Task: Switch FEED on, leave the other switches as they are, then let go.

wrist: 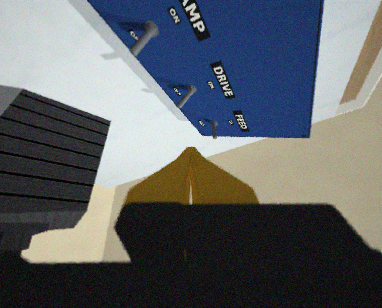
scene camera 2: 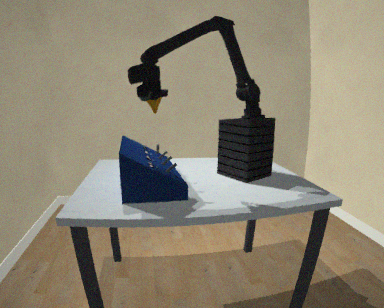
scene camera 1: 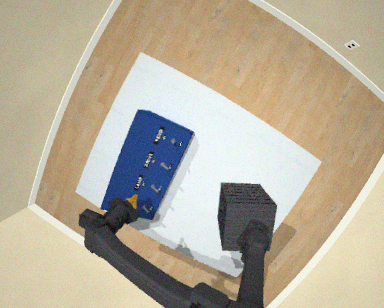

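Seen in the pictures: gripper, fingertip midpoint: (wrist: pixel 190 153) (scene camera 2: pixel 155 113) (scene camera 1: pixel 136 195); arm's base, origin of the base link: (wrist: pixel 7 227) (scene camera 2: pixel 253 118) (scene camera 1: pixel 252 234).
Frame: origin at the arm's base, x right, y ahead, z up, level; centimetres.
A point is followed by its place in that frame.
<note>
A blue sloped switch box (scene camera 1: pixel 131 145) {x 4.4, y 61.0, z -12.2 cm} (scene camera 2: pixel 150 180) {x -29.7, y 50.5, z -20.7 cm} (wrist: pixel 270 50) {x -2.8, y 59.0, z -12.9 cm} stands on the table. Its FEED lever (scene camera 1: pixel 174 141) {x 14.5, y 46.0, z -15.8 cm} (scene camera 2: pixel 158 148) {x 13.3, y 45.9, z -17.2 cm} (wrist: pixel 215 130) {x 13.4, y 46.7, z -17.1 cm} stands more upright than the rest, leaning up the slope to the ON side, its OFF mark uncovered. The DRIVE lever (scene camera 1: pixel 165 166) {x 2.3, y 44.1, z -17.7 cm} (wrist: pixel 187 97) {x 1.8, y 44.7, z -17.9 cm}, the LAMP lever (scene camera 1: pixel 156 188) {x -9.4, y 42.6, z -17.4 cm} (wrist: pixel 143 40) {x -10.1, y 43.5, z -17.7 cm} and the fourth lever (scene camera 1: pixel 146 208) {x -21.5, y 42.1, z -17.8 cm} lean to the OFF side. The fourth lever's label is hidden by the arm in scene camera 1. My gripper (scene camera 1: pixel 134 200) {x -7.3, y 48.0, z 2.2 cm} (scene camera 2: pixel 155 111) {x -7.3, y 48.0, z 2.2 cm} (wrist: pixel 190 153) {x -7.3, y 48.0, z 2.2 cm} is shut and empty, well above the box and apart from all levers.
The arm's dark ribbed pedestal (scene camera 1: pixel 245 215) {x 5.6, y 7.3, z -1.0 cm} (scene camera 2: pixel 245 147) {x -10.5, y 7.8, z -12.8 cm} (wrist: pixel 50 150) {x -3.2, y 11.5, z -14.3 cm} stands to the right of the box on the white table (scene camera 1: pixel 220 135) {x 26.1, y 28.7, z -29.5 cm} (scene camera 2: pixel 210 207) {x -36.3, y 29.8, z -29.4 cm}. The arm arches high between pedestal and box. A wall socket (scene camera 1: pixel 352 45) shows on the far wall.
</note>
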